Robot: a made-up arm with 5 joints.
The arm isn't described. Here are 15 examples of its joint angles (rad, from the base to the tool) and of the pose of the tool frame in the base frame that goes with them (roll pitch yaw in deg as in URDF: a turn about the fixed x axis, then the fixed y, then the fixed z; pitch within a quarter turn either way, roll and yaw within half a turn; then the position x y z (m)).
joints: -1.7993 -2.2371 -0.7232 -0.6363 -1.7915
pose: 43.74 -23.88 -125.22 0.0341 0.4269 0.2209
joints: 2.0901 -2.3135 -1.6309 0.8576 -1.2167
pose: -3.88 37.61 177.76 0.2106 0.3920 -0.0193
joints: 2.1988 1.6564 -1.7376 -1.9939 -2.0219
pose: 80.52 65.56 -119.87 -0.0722 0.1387 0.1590
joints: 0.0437 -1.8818 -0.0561 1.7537 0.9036
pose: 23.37 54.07 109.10 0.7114 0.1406 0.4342
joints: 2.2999 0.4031 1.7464 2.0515 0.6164
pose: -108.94 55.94 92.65 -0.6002 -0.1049 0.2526
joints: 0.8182 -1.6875 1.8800 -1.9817 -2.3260
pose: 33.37 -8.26 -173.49 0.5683 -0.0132 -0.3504
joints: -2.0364 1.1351 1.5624 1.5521 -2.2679
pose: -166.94 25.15 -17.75 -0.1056 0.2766 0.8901
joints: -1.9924 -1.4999 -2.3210 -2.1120 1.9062
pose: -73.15 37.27 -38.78 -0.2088 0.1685 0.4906
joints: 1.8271 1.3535 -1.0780 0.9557 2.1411
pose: 96.40 -74.22 -127.44 -0.3187 -0.1270 -0.3979
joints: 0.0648 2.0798 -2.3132 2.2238 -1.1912
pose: -16.24 1.28 -33.16 -0.1667 0.2055 -0.1588
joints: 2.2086 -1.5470 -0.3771 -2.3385 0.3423
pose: -76.19 -10.57 3.21 -0.5829 0.2239 -0.2766
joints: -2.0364 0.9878 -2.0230 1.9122 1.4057
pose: 87.42 45.28 43.73 -0.1065 -0.3053 0.4619
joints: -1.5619 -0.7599 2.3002 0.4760 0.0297
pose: 21.71 35.25 -9.72 -0.2865 -0.2009 0.6849
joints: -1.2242 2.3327 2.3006 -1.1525 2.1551
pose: -112.89 -70.11 -168.74 0.3022 0.2387 0.3344
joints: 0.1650 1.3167 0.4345 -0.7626 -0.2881
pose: 99.92 58.46 44.31 0.2620 -0.1594 0.1279
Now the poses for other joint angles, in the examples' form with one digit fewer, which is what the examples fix.
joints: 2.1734 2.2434 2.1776 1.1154 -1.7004
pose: -119.7 -65.8 -82.4 -0.368 0.592 -0.386
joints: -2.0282 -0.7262 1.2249 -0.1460 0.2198
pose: 32.7 -45.4 -70.0 -0.428 0.104 0.291
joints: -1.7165 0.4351 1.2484 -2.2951 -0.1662
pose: 23.6 22.9 -99.3 0.060 0.404 0.757
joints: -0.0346 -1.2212 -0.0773 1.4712 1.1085
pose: -8.9 6.4 91.2 0.618 -0.131 0.418
